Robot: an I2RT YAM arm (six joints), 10 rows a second.
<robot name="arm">
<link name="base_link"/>
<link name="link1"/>
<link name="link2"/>
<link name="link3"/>
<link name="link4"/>
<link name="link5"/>
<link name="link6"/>
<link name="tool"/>
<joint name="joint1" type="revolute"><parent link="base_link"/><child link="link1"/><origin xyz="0 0 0.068"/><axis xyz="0 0 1"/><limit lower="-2.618" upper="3.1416"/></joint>
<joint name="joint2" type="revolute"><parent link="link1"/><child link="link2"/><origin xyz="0.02 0.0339 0.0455"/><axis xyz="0 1 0"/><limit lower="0" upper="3.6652"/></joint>
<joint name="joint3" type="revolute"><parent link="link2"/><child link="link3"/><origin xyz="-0.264 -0.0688 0"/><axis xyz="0 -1 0"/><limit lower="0" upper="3.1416"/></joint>
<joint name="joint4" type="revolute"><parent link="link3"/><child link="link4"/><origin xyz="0.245 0.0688 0.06"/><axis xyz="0 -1 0"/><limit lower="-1.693" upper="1.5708"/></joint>
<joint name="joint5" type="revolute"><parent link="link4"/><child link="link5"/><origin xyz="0.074 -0.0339 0.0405"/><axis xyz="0 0 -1"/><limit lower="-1.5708" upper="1.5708"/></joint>
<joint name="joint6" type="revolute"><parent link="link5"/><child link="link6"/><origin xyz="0.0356 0 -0.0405"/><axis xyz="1 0 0"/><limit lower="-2.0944" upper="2.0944"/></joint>
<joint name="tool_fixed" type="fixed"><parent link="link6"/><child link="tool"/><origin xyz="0 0 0" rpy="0 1.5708 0"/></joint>
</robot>
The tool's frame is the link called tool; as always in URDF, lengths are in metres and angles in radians.
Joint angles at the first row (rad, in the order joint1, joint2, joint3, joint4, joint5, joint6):
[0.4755, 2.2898, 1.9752, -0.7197, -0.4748, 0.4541]
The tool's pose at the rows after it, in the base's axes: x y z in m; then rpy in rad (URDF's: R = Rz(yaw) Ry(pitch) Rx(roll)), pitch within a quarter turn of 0, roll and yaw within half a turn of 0:
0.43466 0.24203 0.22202 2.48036 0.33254 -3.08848
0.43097 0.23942 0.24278 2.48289 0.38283 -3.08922
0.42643 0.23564 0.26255 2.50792 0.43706 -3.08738
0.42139 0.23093 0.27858 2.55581 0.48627 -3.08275
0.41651 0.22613 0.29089 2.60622 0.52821 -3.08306
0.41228 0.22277 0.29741 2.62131 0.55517 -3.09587
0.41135 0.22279 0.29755 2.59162 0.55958 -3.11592
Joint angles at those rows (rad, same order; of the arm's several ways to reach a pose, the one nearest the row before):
[0.4755, 2.2573, 1.9888, -0.7242, -0.4718, 0.4501]
[0.4755, 2.2181, 1.9983, -0.7337, -0.4520, 0.4373]
[0.4755, 2.1795, 2.0085, -0.7512, -0.4124, 0.4164]
[0.4755, 2.1443, 2.0141, -0.7738, -0.3554, 0.3916]
[0.4755, 2.1116, 2.0105, -0.7879, -0.2951, 0.3743]
[0.4755, 2.0813, 1.9857, -0.7738, -0.2644, 0.3756]
[0.4755, 2.0695, 1.9625, -0.7430, -0.2774, 0.3932]

